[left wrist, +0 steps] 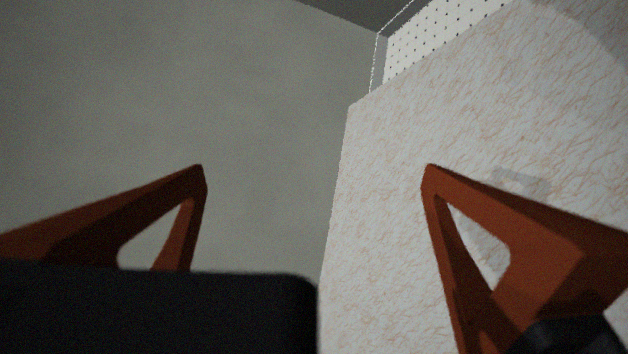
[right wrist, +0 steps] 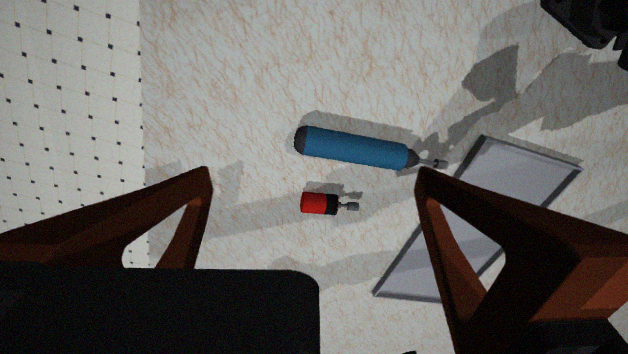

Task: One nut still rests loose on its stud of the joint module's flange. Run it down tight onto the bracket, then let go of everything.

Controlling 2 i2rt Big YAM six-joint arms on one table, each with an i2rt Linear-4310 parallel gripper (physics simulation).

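Frame: origin at the left arm's base, x up, y right, z ahead, level; metres.
Seen in the pictures: left gripper, fingertip midpoint: [left wrist: 313,176]; right gripper, fingertip midpoint: [right wrist: 313,178].
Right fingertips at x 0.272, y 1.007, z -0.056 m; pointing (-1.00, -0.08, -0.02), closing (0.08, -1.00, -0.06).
Note:
Offsets run from my right fingertips to a thing's middle.
My left gripper [left wrist: 313,176] is open and empty; it hangs over the left edge of the speckled table top [left wrist: 483,198], with only bare surface between its fingers. My right gripper [right wrist: 313,178] is open and empty above the table. Between its fingers lie a long blue-handled driver @(dx -0.252, dy -0.119, dz +0.130 m) [right wrist: 355,147] and a short red-handled driver @(dx -0.255, dy -0.063, dz +0.232 m) [right wrist: 324,203], both flat on the table with their metal tips pointing right. The joint module, its flange and the nut show in neither view.
A flat grey tray [right wrist: 474,211] lies to the right of the drivers, partly behind my right finger. A white pegboard wall [right wrist: 65,109] stands at the left of the right wrist view and also shows in the left wrist view [left wrist: 435,30].

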